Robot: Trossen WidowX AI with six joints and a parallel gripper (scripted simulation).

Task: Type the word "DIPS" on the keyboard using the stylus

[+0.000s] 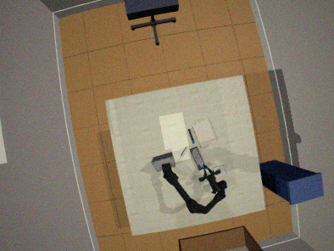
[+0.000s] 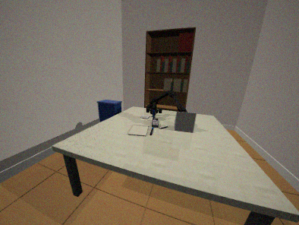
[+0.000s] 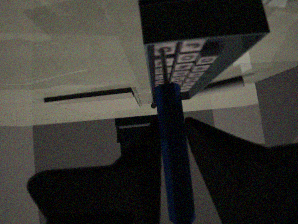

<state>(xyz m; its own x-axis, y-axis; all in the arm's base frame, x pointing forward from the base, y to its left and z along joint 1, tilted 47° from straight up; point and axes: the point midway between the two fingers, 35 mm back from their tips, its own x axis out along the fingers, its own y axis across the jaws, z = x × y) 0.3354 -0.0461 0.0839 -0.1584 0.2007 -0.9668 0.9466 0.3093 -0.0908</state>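
Right now the blue stylus is 1 cm below my gripper tip. Round my gripper tip: notebook (5 cm ahead, 28 cm to the left, 7 cm below); then blue-capped pen (7 cm behind, 24 cm to the left, 6 cm below).
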